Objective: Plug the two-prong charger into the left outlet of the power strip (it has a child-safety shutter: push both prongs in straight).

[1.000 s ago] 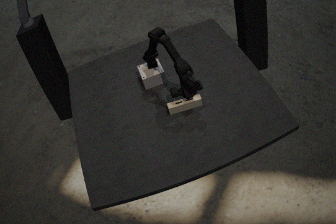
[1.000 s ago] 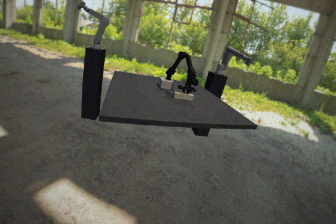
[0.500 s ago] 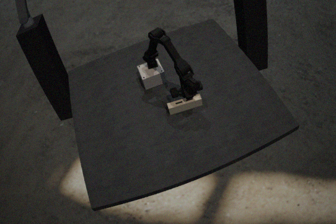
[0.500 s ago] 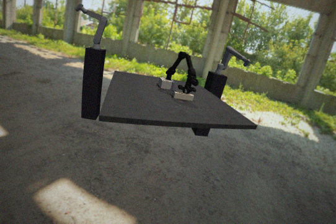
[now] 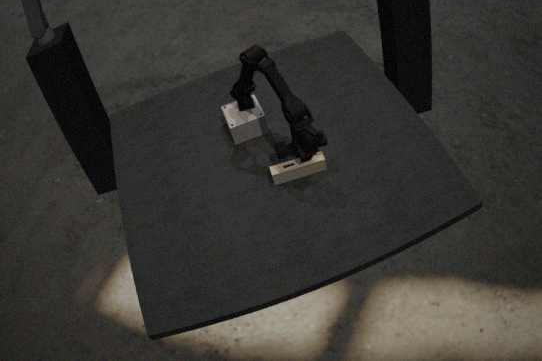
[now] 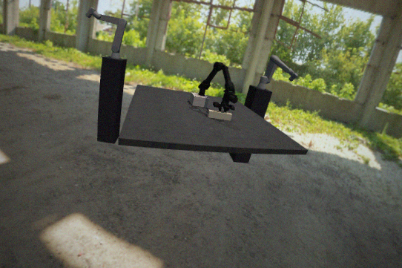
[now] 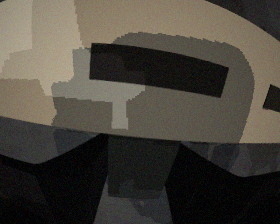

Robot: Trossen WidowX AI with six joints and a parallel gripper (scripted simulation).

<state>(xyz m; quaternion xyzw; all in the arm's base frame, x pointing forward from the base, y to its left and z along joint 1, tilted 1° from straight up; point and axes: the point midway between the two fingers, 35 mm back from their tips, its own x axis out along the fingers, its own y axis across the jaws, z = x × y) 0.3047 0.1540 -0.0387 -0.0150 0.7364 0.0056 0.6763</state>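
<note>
The black two-prong charger is 2 cm ahead of my gripper tip and 1 cm above it.
</note>
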